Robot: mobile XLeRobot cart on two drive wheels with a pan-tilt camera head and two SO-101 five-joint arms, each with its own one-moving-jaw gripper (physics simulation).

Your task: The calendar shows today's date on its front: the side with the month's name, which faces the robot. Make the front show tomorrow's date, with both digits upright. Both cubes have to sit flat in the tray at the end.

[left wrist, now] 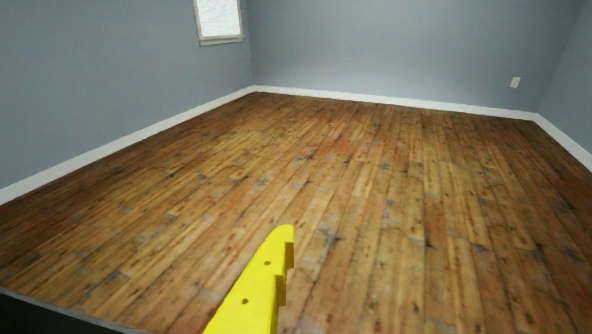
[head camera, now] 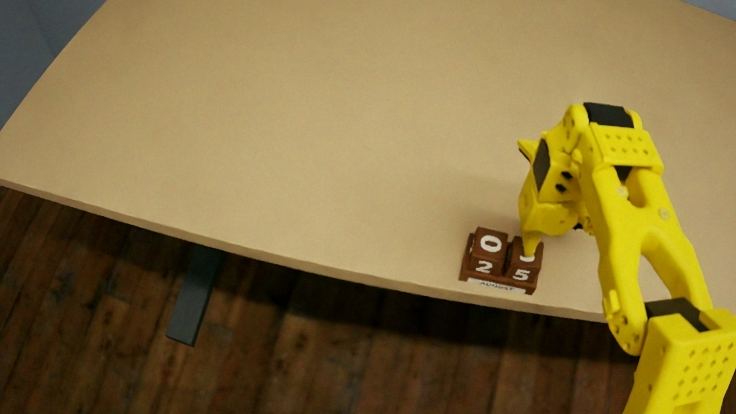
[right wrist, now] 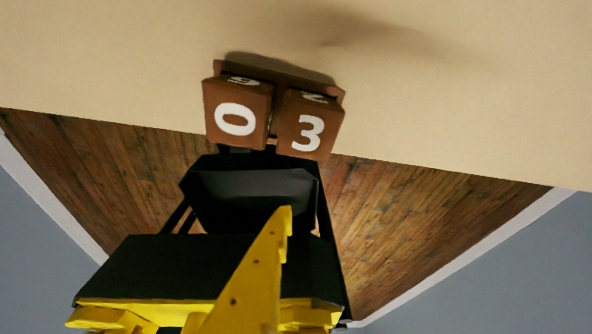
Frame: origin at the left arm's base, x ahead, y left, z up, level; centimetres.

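Seen in the pictures: left hand at its tool point: [left wrist: 294, 241]; right hand at its tool point: [head camera: 531, 252] [right wrist: 291, 216]; left arm's base at its link origin: [right wrist: 107, 316]; right arm's base at its link origin: [right wrist: 311, 317].
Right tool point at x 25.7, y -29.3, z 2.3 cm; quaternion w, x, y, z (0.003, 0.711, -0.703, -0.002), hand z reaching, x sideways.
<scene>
Pixels of each thing's top centre, then the offset from my right tool point to it. "pt": a spot on its surface instead. Level surfaces: height alone.
- AUGUST label at a spot on its surface: [head camera: 496, 286] pt dx +0.4, dy +1.4, dz -7.4 cm
- tan table at its surface level: dz -7.8 cm
- grey table leg at a spot on its surface: [head camera: 193, 303] pt dx +24.6, dy +56.9, dz -77.4 cm
- Wood floor at its surface level: dz -79.8 cm
The brown tray [head camera: 464, 271] [right wrist: 280, 80] with the AUGUST label [head camera: 496, 286] stands near the table's front edge. Its left cube [head camera: 488, 254] [right wrist: 239, 115] shows an upright 2 on the front and 0 on top. Its right cube [head camera: 521, 274] [right wrist: 310, 132] shows an upright 5 on the front and 3 on top. Both sit in the tray. My right gripper [head camera: 525, 199] [right wrist: 286, 217] is fully open; in the head view one jaw tip overlaps the right cube's top and hides part of the 3. Whether it touches is unclear. My left gripper [left wrist: 286, 240] is fully open, away from the calendar.
The tan table [head camera: 308, 128] [right wrist: 450, 100] ends close in front of the tray. A grey table leg [head camera: 193, 303] stands below it. The dark cart body [right wrist: 165, 265] shows beyond the table edge in the right wrist view. Wood floor [left wrist: 350, 200] and walls show in the left wrist view.
</scene>
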